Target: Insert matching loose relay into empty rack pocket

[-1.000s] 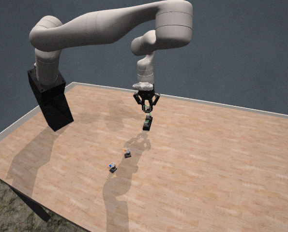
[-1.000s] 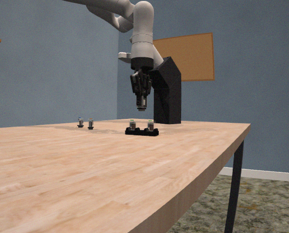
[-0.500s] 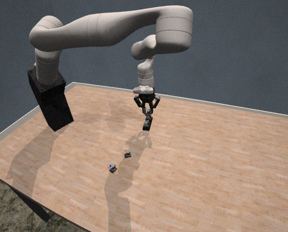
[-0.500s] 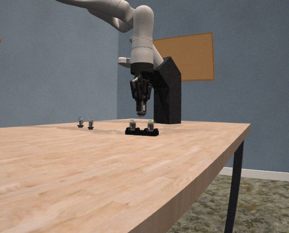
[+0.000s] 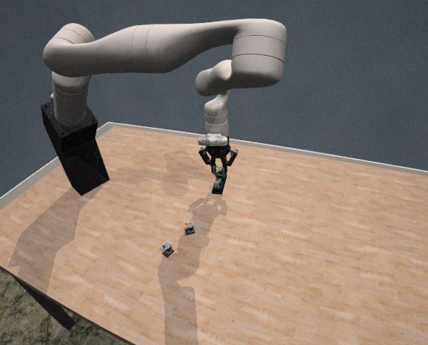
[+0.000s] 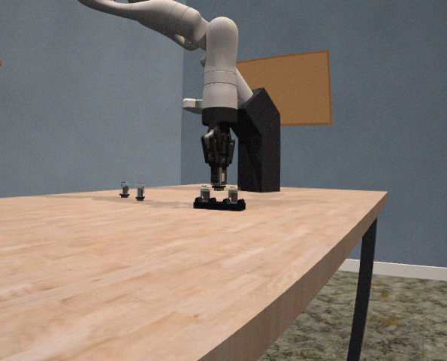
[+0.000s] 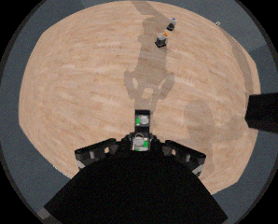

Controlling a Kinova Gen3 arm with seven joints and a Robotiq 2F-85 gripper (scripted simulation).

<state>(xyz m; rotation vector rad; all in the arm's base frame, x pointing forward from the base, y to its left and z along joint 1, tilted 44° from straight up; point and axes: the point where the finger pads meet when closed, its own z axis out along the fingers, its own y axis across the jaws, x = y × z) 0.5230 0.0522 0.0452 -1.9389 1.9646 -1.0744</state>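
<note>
The black rack is 60 mm below my hand. Round my hand: orange-button relay 90 mm behind, 230 mm to the right, 50 mm below; blue-button relay 140 mm behind, 300 mm to the right, 50 mm below.
</note>
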